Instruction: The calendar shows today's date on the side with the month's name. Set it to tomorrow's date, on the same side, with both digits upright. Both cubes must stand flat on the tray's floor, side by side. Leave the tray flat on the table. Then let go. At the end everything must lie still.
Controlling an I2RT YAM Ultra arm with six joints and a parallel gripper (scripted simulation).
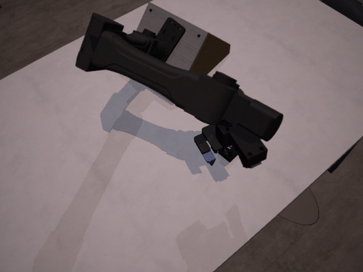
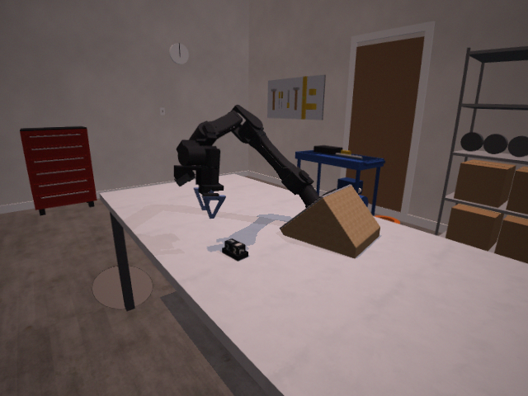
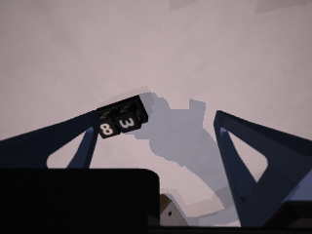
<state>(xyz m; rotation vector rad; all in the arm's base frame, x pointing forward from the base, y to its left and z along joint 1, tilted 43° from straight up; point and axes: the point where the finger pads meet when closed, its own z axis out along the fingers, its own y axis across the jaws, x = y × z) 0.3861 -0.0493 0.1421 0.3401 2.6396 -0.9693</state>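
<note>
My hand is 4 cm past the black cube, 6 cm to the right of it and 11 cm above it. Round my hand: black tray: 4 cm behind, 8 cm to the left, 12 cm below.
</note>
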